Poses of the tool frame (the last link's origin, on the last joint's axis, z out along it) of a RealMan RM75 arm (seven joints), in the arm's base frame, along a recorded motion.
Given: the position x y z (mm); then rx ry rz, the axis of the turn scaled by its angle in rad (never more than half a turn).
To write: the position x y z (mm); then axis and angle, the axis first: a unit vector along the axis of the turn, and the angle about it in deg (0 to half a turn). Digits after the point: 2 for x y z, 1 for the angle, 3 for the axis.
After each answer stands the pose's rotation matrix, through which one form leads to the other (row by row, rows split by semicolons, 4 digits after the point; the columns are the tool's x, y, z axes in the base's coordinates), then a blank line. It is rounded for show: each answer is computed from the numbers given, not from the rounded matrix.
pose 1, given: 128.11 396.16 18.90 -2.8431 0.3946 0.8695
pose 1, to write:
128.11 396.16 18.90 -0.948 0.132 0.290 171.8
0.7983 -0.2893 -0.5282; -0.2070 -0.9554 0.2105; -0.5656 -0.0587 -0.8226

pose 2, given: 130.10 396.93 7.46 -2.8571 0.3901 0.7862
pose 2, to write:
130.10 396.93 7.46 -0.956 0.131 0.263 171.2
0.8286 -0.2881 -0.4801; -0.2081 -0.9545 0.2137; -0.5198 -0.0772 -0.8508

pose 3, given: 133.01 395.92 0.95 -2.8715 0.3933 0.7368
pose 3, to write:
133.01 395.92 0.95 -0.960 0.132 0.246 171.3
0.8449 -0.2882 -0.4507; -0.2140 -0.9542 0.2090; -0.4903 -0.0801 -0.8679

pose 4, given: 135.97 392.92 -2.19 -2.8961 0.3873 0.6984
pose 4, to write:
135.97 392.92 -2.19 -0.964 0.129 0.232 172.1
0.8593 -0.2792 -0.4285; -0.2155 -0.9575 0.1917; -0.4638 -0.0724 -0.8830

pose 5, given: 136.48 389.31 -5.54 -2.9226 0.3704 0.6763
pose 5, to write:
136.48 389.31 -5.54 -0.967 0.123 0.224 173.2
0.8703 -0.2627 -0.4166; -0.2096 -0.9630 0.1694; -0.4457 -0.0601 -0.8932

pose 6, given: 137.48 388.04 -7.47 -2.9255 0.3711 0.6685
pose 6, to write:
137.48 388.04 -7.47 -0.968 0.123 0.221 173.2
0.8726 -0.2626 -0.4119; -0.2107 -0.9630 0.1678; -0.4407 -0.0597 -0.8957

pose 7, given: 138.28 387.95 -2.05 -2.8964 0.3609 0.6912
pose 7, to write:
138.28 387.95 -2.05 -0.966 0.120 0.230 171.9
0.8655 -0.2638 -0.4258; -0.1986 -0.9611 0.1919; -0.4598 -0.0816 -0.8843

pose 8, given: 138.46 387.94 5.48 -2.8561 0.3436 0.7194
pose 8, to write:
138.46 387.94 5.48 -0.963 0.116 0.243 169.9
0.8566 -0.2640 -0.4434; -0.1789 -0.9579 0.2247; -0.4841 -0.1132 -0.8677

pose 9, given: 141.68 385.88 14.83 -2.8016 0.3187 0.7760
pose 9, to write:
141.68 385.88 14.83 -0.958 0.109 0.265 167.6
0.8374 -0.2635 -0.4789; -0.1492 -0.9531 0.2635; -0.5259 -0.1492 -0.8374

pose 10, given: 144.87 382.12 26.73 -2.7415 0.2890 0.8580
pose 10, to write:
144.87 382.12 26.73 -0.950 0.100 0.297 165.4
0.8065 -0.2618 -0.5301; -0.1122 -0.9481 0.2976; -0.5805 -0.1805 -0.7940

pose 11, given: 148.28 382.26 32.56 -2.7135 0.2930 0.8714
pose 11, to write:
148.28 382.26 32.56 -0.947 0.102 0.304 164.2
0.7980 -0.2731 -0.5373; -0.1070 -0.9415 0.3197; -0.5931 -0.1976 -0.7805

